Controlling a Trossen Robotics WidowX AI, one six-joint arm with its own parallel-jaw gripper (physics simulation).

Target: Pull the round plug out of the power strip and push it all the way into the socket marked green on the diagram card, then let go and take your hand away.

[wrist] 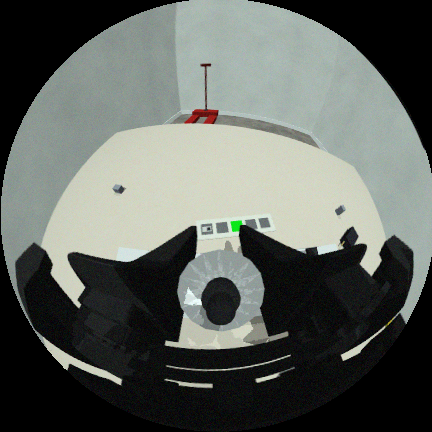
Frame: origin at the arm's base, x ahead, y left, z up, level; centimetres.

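Seen in the pictures: gripper, fingertip midpoint: (217, 230).
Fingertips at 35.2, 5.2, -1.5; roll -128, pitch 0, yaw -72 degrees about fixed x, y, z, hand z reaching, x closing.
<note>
Pixels of each thing's top centre, then the offset from my fingertips to it, as dx, dy, dz. "pt": a spot on its surface instead. Level surfaces: height alone.
- round plug at its top centre: (226, 278) -3.5, -1.2, +4.3
- diagram card at its top centre: (236, 225) +6.0, -2.0, -10.5
- black plug-like piece at its top centre: (351, 238) +8.7, -29.0, -8.5
- small black block at a spot on its surface: (311, 251) pt +2.4, -13.0, -5.4
- cream table at its surface level: dz -10.7
The round plug (221, 265), a pale, see-through disc with a black round middle, is between the fingers in the wrist view. My gripper (217, 230) is shut on it. The diagram card (222, 235) lies beyond the fingertips with a row of squares. Its middle square (236, 226) is green, and the leftmost carries a small socket-like mark. Parts of a white strip, likely the power strip (131, 254) (327, 248), show on both sides behind the fingers. Its sockets and the plug's underside are hidden, so I cannot tell how the plug sits relative to them.
A black plug-like piece (350, 236) with small pins is at the right, near a small black block (311, 251). Small grey blocks (118, 189) (340, 210) lie on the cream table (225, 170) at left and right. A red pallet-jack-like object (205, 113) stands beyond the table's far edge.
</note>
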